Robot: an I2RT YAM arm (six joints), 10 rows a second.
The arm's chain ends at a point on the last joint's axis. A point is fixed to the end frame.
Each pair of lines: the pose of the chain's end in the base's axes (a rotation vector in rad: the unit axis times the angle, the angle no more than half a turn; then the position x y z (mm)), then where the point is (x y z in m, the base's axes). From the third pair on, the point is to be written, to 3 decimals.
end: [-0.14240 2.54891 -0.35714 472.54 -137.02 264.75]
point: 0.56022 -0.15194 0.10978
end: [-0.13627 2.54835 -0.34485 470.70 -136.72 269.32]
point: 0.55871 -0.15021 0.11440
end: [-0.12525 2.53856 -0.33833 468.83 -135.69 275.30]
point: 0.559 -0.149 0.121
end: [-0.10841 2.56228 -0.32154 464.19 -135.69 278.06]
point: 0.551 -0.147 0.122
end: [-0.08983 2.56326 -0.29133 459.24 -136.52 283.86]
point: 0.546 -0.144 0.128
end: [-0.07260 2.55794 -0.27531 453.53 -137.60 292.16]
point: 0.542 -0.144 0.137
